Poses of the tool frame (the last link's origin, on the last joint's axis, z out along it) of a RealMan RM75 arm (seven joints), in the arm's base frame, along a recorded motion.
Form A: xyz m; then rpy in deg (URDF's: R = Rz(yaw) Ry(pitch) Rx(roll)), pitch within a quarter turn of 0, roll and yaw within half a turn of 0.
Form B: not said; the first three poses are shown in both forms.
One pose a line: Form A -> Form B
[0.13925 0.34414 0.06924 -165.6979 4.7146 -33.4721] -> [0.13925 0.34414 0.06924 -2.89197 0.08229 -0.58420]
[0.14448 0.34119 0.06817 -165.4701 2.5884 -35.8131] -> [0.14448 0.34119 0.06817 -2.88800 0.04518 -0.62506]
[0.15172 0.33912 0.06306 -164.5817 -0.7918 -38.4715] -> [0.15172 0.33912 0.06306 -2.87249 -0.01382 -0.67145]
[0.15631 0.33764 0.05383 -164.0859 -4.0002 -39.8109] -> [0.15631 0.33764 0.05383 -2.86384 -0.06982 -0.69483]
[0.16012 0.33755 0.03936 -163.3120 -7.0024 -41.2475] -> [0.16012 0.33755 0.03936 -2.85033 -0.12221 -0.71990]
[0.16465 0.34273 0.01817 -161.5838 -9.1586 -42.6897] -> [0.16465 0.34273 0.01817 -2.82017 -0.15985 -0.74508]
